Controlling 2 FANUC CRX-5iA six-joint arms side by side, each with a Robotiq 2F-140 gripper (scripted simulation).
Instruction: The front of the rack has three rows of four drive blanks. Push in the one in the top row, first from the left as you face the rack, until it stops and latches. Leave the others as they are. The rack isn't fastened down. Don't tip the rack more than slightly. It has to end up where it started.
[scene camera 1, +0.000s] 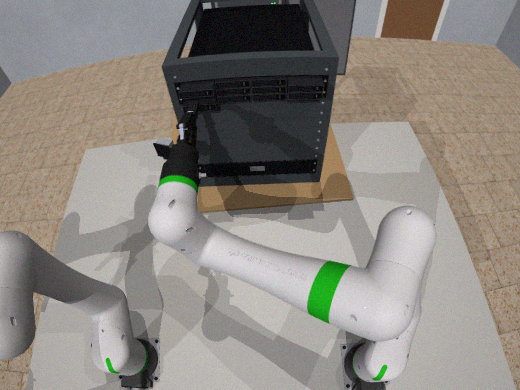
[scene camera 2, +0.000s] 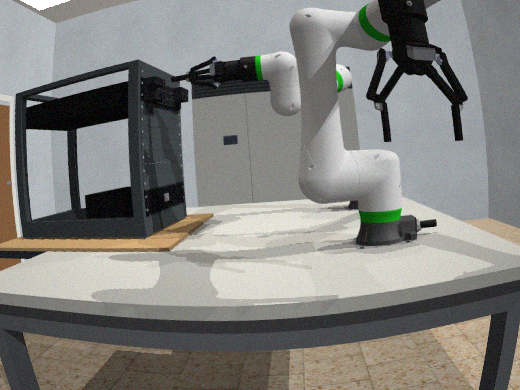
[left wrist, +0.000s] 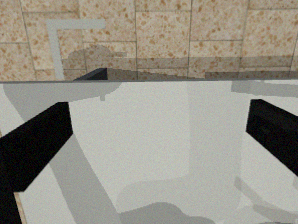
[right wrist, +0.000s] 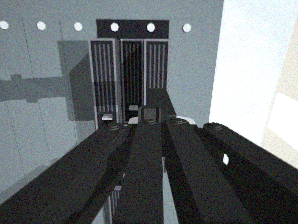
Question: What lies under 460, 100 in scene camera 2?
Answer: My left gripper.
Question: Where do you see a dark rack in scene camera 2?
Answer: At 142, 212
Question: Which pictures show the dark rack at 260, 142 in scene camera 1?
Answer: Scene camera 1, scene camera 2 and the right wrist view only.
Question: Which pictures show my right gripper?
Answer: Scene camera 1, scene camera 2 and the right wrist view only.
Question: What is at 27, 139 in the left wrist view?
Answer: My left gripper.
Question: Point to my right gripper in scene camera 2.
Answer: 172, 79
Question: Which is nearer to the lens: the drive blank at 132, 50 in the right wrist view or the dark rack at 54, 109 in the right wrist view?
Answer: The drive blank.
